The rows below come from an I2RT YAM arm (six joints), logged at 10 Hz.
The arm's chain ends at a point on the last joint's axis. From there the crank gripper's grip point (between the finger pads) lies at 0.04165 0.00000 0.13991 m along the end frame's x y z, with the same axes.
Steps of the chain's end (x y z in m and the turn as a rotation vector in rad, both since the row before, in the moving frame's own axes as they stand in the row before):
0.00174, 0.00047, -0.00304, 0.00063, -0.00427, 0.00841
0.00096, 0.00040, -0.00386, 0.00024, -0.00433, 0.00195
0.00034, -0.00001, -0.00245, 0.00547, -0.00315, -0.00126
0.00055, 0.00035, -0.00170, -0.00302, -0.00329, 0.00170
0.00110, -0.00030, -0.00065, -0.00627, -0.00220, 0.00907
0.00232, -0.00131, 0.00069, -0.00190, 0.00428, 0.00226
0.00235, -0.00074, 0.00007, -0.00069, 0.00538, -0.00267
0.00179, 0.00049, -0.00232, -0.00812, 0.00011, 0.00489
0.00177, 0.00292, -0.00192, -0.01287, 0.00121, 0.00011
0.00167, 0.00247, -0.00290, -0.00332, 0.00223, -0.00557
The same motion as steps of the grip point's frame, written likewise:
0.00114, 0.00073, -0.00286, 0.00063, -0.00427, 0.00841
0.00035, 0.00045, -0.00368, 0.00024, -0.00433, 0.00195
-0.00010, -0.00083, -0.00232, 0.00547, -0.00315, -0.00126
0.00009, 0.00084, -0.00156, -0.00302, -0.00329, 0.00170
0.00079, 0.00095, -0.00056, -0.00627, -0.00220, 0.00907
0.00292, -0.00095, 0.00051, -0.00190, 0.00428, 0.00226
0.00310, -0.00076, -0.00016, -0.00069, 0.00538, -0.00267
0.00180, 0.00183, -0.00233, -0.00812, 0.00011, 0.00489
0.00194, 0.00472, -0.00198, -0.01287, 0.00121, 0.00011
0.00198, 0.00270, -0.00299, -0.00332, 0.00223, -0.00557

